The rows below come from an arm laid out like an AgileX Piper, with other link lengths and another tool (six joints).
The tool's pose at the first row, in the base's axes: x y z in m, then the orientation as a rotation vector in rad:
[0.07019 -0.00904 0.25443 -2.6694 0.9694 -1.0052]
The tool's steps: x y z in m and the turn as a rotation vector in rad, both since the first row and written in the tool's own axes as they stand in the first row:
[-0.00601 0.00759 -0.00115 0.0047 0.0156 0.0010]
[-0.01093 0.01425 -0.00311 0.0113 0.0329 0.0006]
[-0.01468 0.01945 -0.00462 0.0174 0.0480 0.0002]
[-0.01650 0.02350 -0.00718 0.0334 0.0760 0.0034]
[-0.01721 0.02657 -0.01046 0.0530 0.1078 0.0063]
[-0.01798 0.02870 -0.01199 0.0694 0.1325 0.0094]
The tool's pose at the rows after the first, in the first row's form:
[0.06204 -0.01122 0.24954 -2.6609 0.9700 -1.0283]
[0.05450 -0.01325 0.24617 -2.6514 0.9677 -1.0545]
[0.04867 -0.01489 0.24357 -2.6426 0.9653 -1.0773]
[0.04389 -0.01670 0.24322 -2.6192 0.9619 -1.1195]
[0.03980 -0.01835 0.24435 -2.5913 0.9559 -1.1673]
[0.03728 -0.01940 0.24441 -2.5675 0.9511 -1.2040]

